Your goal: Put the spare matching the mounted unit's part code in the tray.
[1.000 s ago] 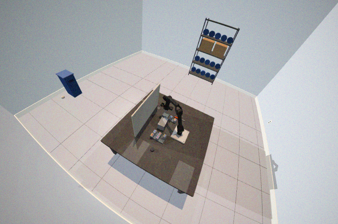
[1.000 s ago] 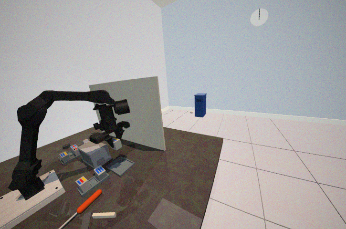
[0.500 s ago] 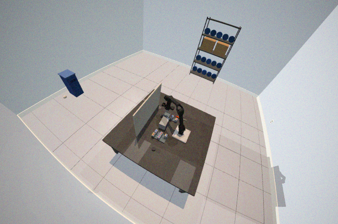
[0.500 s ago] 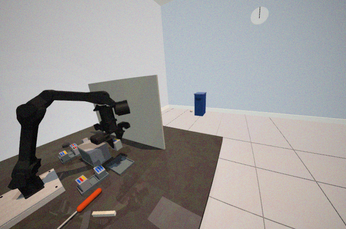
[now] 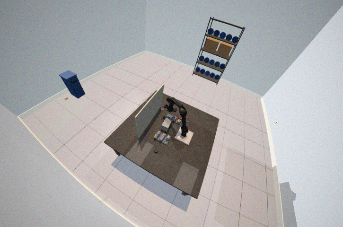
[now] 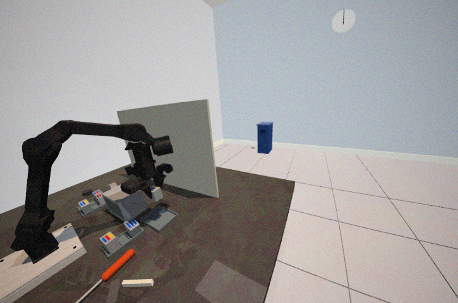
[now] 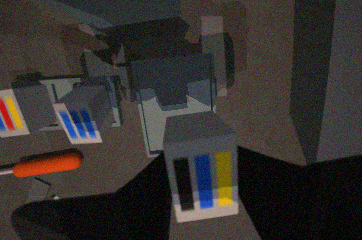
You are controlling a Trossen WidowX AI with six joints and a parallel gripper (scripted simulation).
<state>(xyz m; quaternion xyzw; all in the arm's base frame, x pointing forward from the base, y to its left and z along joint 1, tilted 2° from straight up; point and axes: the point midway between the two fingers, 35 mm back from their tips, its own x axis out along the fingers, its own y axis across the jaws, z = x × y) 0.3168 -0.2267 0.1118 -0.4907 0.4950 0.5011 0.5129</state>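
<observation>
Now: the flat grey tray 11 cm below my gripper tip, 1 cm to the left of it and 1 cm behind it. The rest, counted from my gripper tip: black disc (60 cm to the left, 10 cm below, 7 cm behind); then mounted unit (20 cm to the left, 6 cm below, 4 cm behind); then upright panel (21 cm ahead, 19 cm to the left, 11 cm above).
</observation>
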